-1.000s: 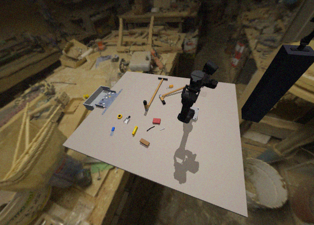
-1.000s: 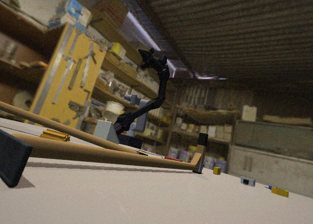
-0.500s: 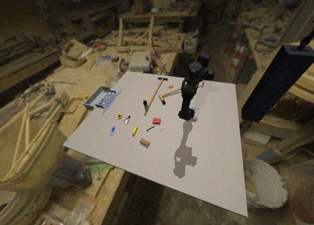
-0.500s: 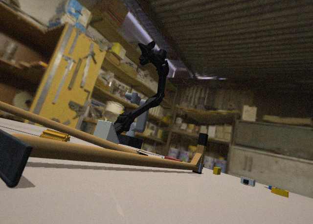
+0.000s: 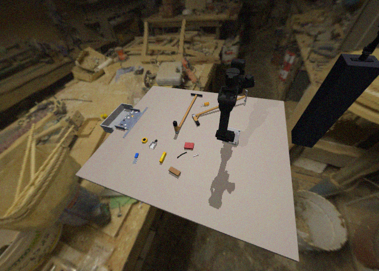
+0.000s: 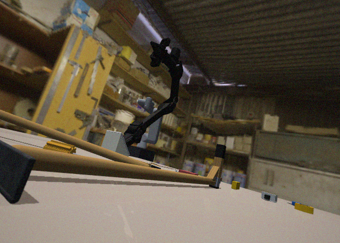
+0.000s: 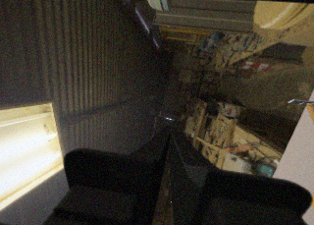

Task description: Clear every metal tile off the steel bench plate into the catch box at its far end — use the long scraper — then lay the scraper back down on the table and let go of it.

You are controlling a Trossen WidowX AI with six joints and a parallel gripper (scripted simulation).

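Right now the long scraper is 560 mm below my gripper tip, 480 mm ahead of it and 210 mm to the right of it. Round my gripper tip: black wire (620 mm below, 320 mm ahead, 270 mm to the left); orange piece (610 mm below, 380 mm to the right, 340 mm ahead); red block (620 mm below, 300 mm ahead, 180 mm to the left).
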